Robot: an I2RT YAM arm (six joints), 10 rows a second.
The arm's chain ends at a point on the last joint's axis. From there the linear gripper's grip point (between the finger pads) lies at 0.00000 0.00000 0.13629 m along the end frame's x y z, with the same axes.
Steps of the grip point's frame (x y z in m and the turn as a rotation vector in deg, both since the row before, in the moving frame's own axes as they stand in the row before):
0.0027 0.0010 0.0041 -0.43 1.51 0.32
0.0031 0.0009 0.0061 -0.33 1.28 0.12
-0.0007 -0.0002 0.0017 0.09 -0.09 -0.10
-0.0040 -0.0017 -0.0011 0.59 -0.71 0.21
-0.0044 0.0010 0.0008 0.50 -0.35 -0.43
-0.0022 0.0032 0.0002 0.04 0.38 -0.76
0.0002 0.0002 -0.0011 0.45 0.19 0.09
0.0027 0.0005 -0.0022 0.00 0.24 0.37
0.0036 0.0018 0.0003 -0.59 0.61 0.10
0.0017 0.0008 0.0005 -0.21 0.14 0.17
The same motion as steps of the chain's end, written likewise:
-0.0009 0.0000 0.0042 -0.43 1.51 0.32
0.0001 0.0001 0.0061 -0.33 1.28 0.12
-0.0005 0.0000 0.0017 0.09 -0.09 -0.10
-0.0023 -0.0003 -0.0011 0.59 -0.71 0.21
-0.0036 0.0022 0.0008 0.50 -0.35 -0.43
-0.0031 0.0033 0.0002 0.04 0.38 -0.76
-0.0003 0.0013 -0.0011 0.45 0.19 0.09
0.0021 0.0005 -0.0022 0.00 0.24 0.37
0.0022 0.0004 0.0003 -0.59 0.61 0.10
0.0014 0.0003 0.0005 -0.21 0.14 0.17

